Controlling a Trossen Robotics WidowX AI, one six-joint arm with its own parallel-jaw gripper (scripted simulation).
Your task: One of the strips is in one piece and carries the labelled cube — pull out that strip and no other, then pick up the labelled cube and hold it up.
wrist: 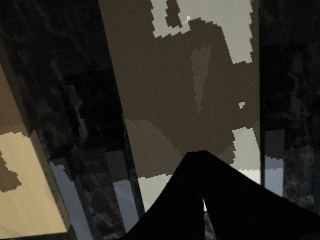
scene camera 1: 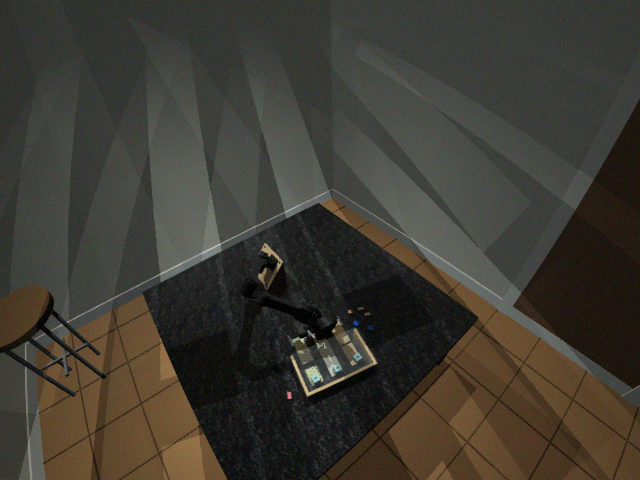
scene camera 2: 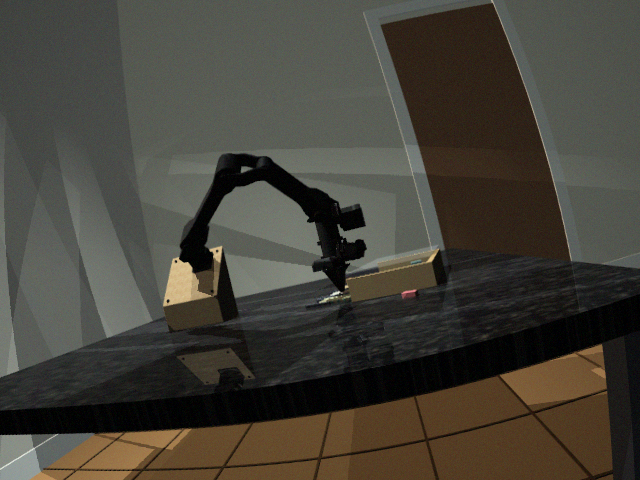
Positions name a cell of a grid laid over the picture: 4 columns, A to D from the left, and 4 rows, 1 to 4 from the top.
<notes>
The gripper (scene camera 2: C3) is shut, with nothing in its grasp.
The gripper is seen too in the wrist view (wrist: C3).
</notes>
